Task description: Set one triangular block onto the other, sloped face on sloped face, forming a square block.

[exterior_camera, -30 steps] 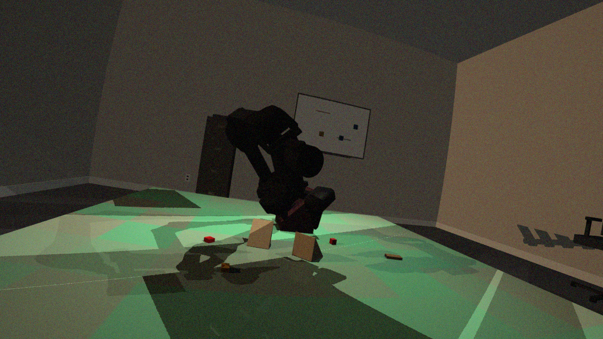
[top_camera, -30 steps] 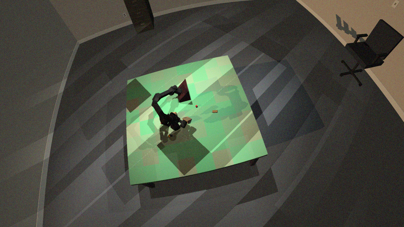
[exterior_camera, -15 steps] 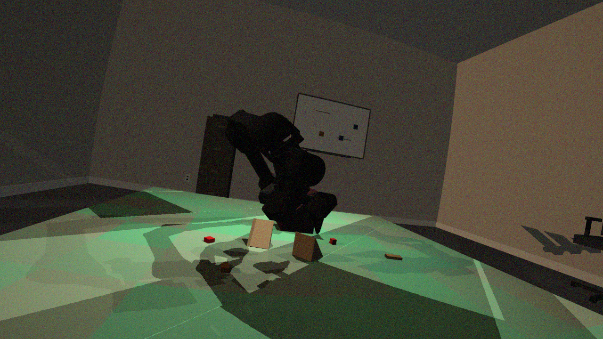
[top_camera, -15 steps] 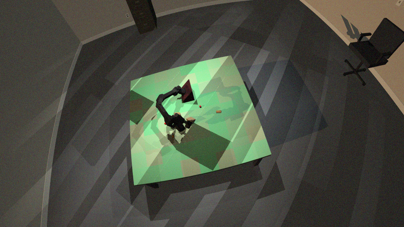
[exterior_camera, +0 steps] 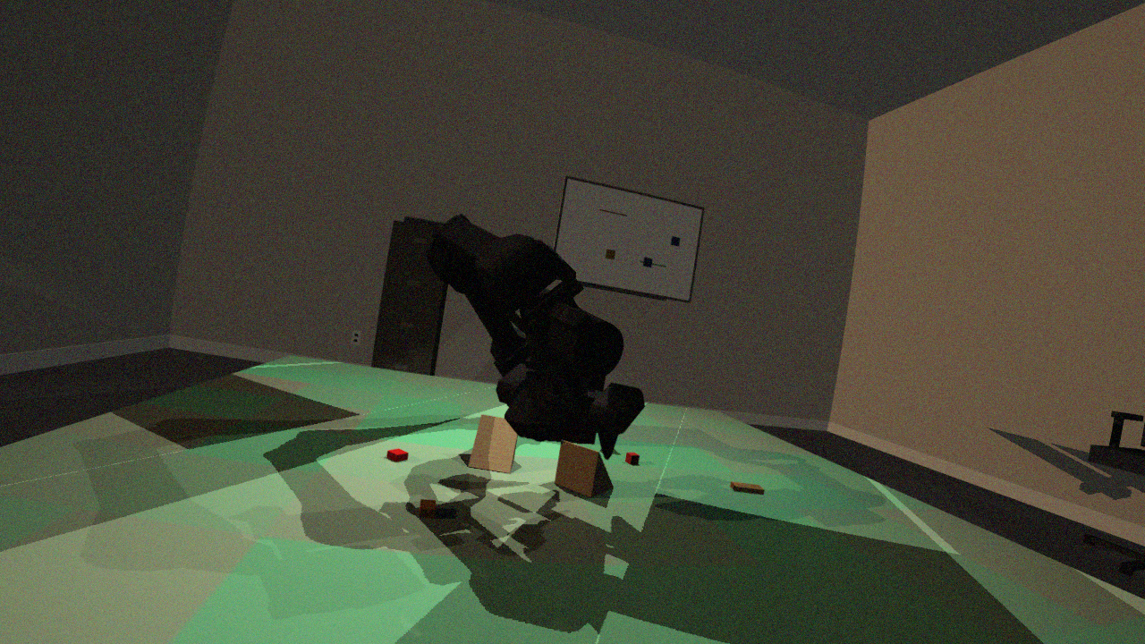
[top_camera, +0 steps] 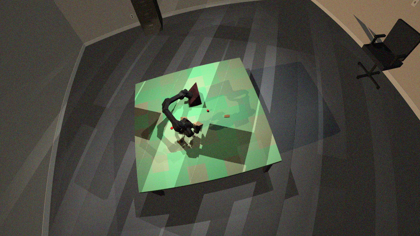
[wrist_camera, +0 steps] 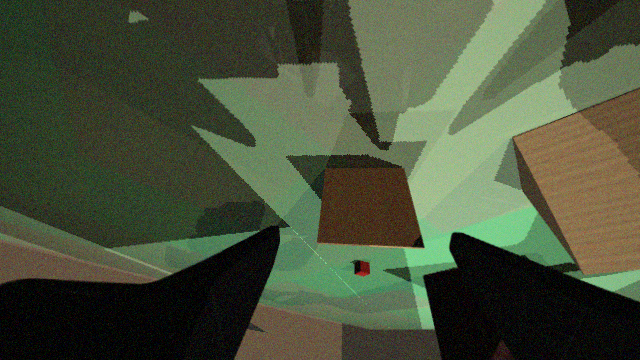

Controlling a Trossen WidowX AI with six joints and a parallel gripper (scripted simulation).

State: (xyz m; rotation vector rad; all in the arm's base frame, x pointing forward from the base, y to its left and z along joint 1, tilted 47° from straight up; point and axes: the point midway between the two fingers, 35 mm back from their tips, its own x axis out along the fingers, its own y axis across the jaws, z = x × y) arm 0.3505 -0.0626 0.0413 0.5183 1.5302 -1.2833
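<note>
Now: the small red cube 140 mm behind my gripper tip, 160 mm to the left of it and 50 mm below it. Round my gripper tip: flat brown tile (10 mm behind, 310 mm to the left, 60 mm below); then orange cube (70 mm ahead, 190 mm to the right, 60 mm below).
</note>
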